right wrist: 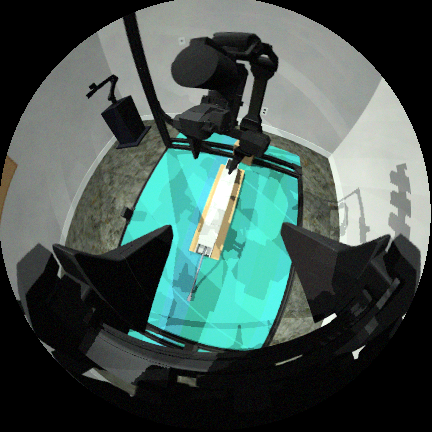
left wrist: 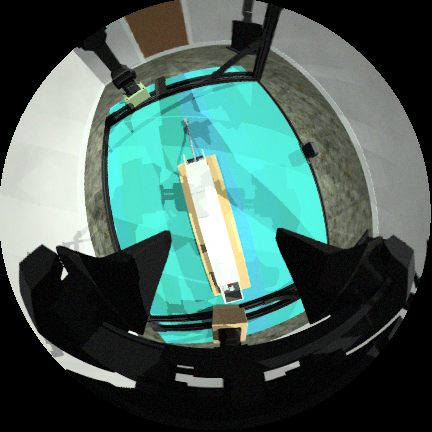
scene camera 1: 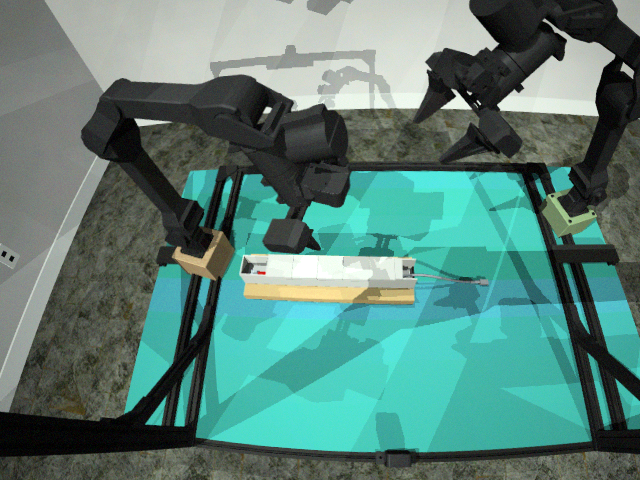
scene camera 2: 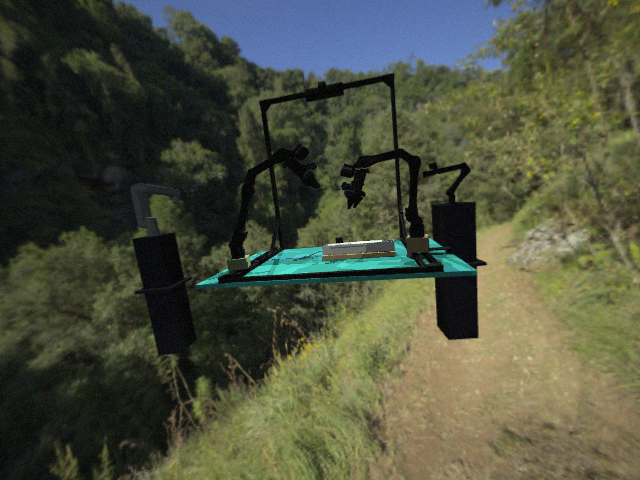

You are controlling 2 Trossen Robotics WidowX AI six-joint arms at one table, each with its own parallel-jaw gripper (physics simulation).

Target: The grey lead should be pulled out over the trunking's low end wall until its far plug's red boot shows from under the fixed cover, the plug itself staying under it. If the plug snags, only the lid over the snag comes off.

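Places are measured from the left arm's base along level axes (x ahead, y right, z down), in centimetres.
Where they show: left gripper, fingertip midpoint: (right wrist: 211, 165) (left wrist: 224, 235) (scene camera 1: 326, 227) (scene camera 2: 351, 208); right gripper, fingertip midpoint: (right wrist: 228, 229) (scene camera 1: 427, 141) (scene camera 2: 319, 187); left arm's base, origin of the base link: (left wrist: 229, 334) (scene camera 1: 196, 244) (scene camera 2: 417, 236); right arm's base, origin of the base link: (left wrist: 132, 90) (scene camera 1: 572, 205) (scene camera 2: 238, 257).
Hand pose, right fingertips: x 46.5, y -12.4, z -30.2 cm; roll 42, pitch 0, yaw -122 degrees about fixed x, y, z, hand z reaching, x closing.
Observation:
Things, the pixels of their top centre, and the offset from my right fingertips. "*": a spot on its surface instead.
- white trunking, middle of its top: (scene camera 1: 326, 266) (left wrist: 213, 230) (right wrist: 220, 198) (scene camera 2: 357, 242) dx -15.3, dy +8.9, dz +32.0 cm
- wooden base, surface spot: (scene camera 1: 310, 294) * dx -17.9, dy +14.3, dz +37.2 cm
- grey lead, surface spot: (scene camera 1: 444, 278) (left wrist: 190, 138) (right wrist: 196, 274) * dx +10.9, dy +2.7, dz +36.9 cm
- small plug, middle of its top: (scene camera 1: 484, 281) dx +20.9, dy +0.2, dz +38.7 cm
- small red part, surface spot: (scene camera 1: 261, 272) (left wrist: 229, 282) * dx -30.6, dy +12.6, dz +36.2 cm
The white trunking (scene camera 1: 325, 283) (left wrist: 210, 220) (right wrist: 215, 215) lies on a wooden base (scene camera 1: 310, 294), topped by a row of several white lids. The grey lead (scene camera 1: 444, 278) (left wrist: 192, 140) (right wrist: 198, 272) comes out at its right end in scene camera 1 and ends in a small plug (scene camera 1: 483, 281). A small red part (scene camera 1: 261, 272) (left wrist: 230, 285) shows in the open bay at the other end; its kind is unclear. My left gripper (scene camera 2: 352, 205) (left wrist: 224, 235) (right wrist: 211, 165) is open and empty above the trunking. My right gripper (scene camera 1: 428, 141) (scene camera 2: 316, 184) (right wrist: 228, 229) is open and empty, raised well away from it.
A black frame (scene camera 1: 439, 166) runs around the work area. A tan block (scene camera 1: 223, 253) and a pale green block (scene camera 1: 563, 222) sit under the arm mounts. In scene camera 2, dark pedestals (scene camera 2: 160, 289) (scene camera 2: 455, 304) with small arms stand beyond both table ends.

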